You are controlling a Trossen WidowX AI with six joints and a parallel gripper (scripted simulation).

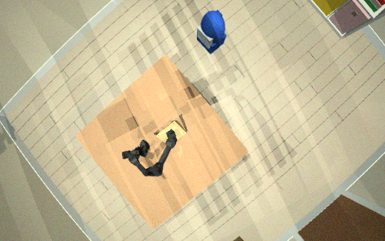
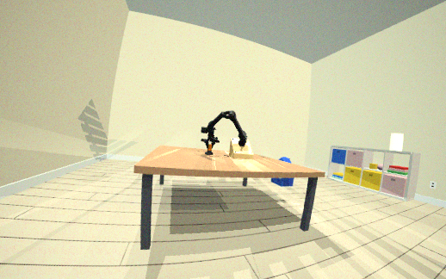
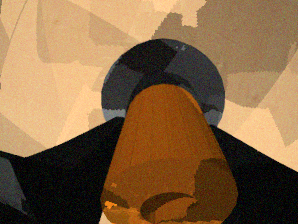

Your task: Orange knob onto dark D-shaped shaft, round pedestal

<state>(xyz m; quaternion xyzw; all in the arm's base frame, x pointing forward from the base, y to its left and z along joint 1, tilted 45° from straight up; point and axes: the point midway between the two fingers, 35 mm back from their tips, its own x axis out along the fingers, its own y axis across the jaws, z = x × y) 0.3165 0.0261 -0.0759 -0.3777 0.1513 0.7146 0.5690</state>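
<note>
Right now the orange knob is 2 cm above my gripper tip. The rest, counted from my gripper tip: pedestal 2 cm below.
</note>
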